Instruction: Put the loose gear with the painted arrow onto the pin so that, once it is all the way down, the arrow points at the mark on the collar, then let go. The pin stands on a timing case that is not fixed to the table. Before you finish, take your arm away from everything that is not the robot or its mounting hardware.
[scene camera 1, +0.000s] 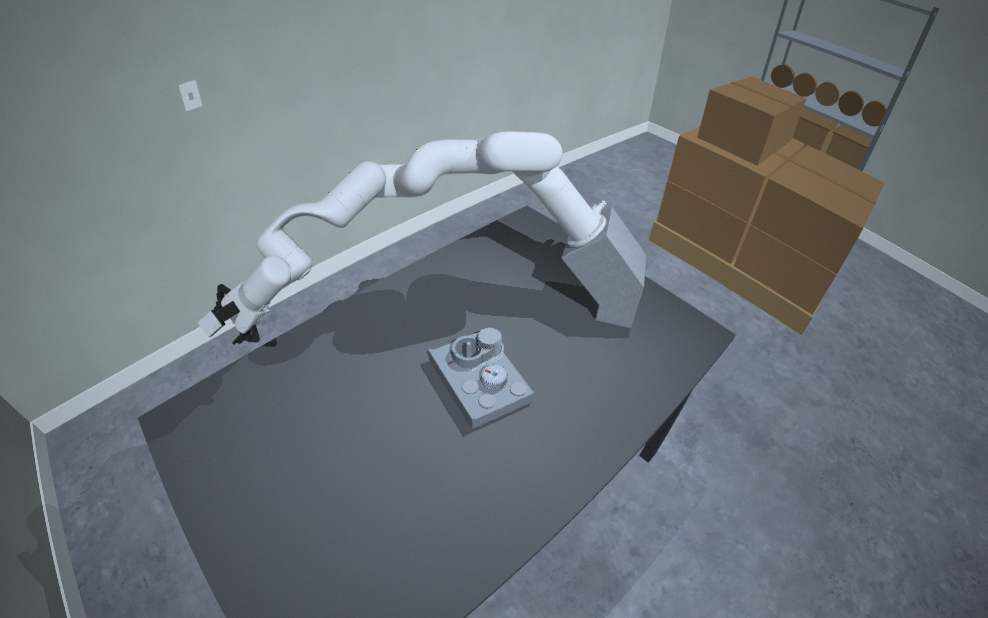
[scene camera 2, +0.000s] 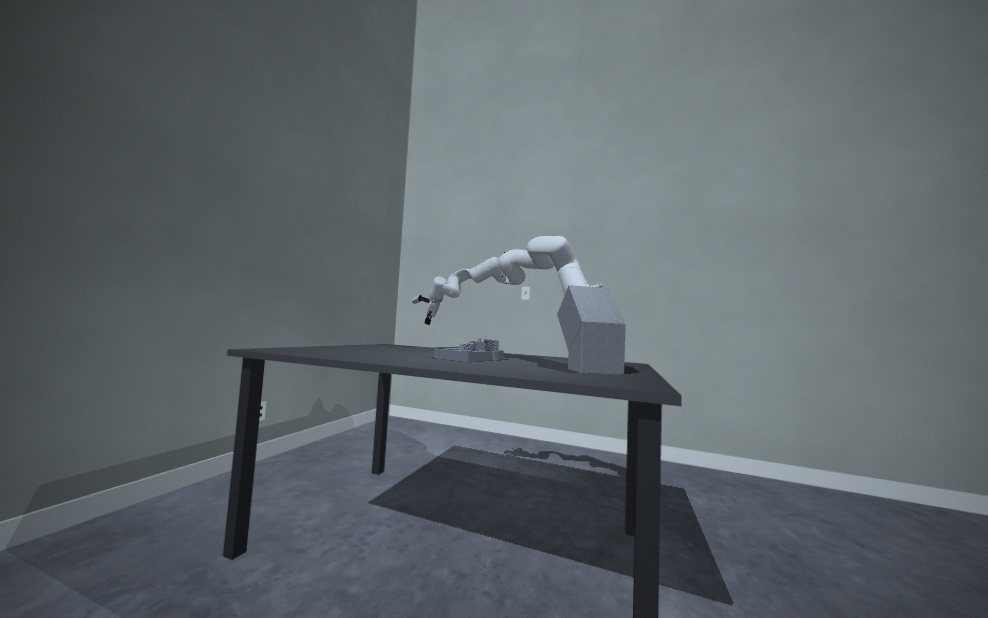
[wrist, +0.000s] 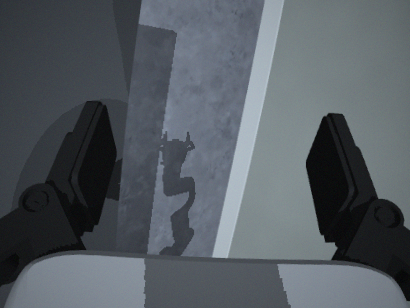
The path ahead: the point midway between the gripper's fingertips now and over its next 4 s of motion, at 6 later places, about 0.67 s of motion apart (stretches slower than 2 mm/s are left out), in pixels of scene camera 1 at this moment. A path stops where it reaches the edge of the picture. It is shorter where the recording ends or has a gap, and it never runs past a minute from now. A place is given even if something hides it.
The gripper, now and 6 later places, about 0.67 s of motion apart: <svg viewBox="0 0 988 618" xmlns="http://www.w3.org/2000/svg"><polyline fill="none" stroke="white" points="226,327 236,330 273,334 333,340 400,347 458,353 494,358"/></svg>
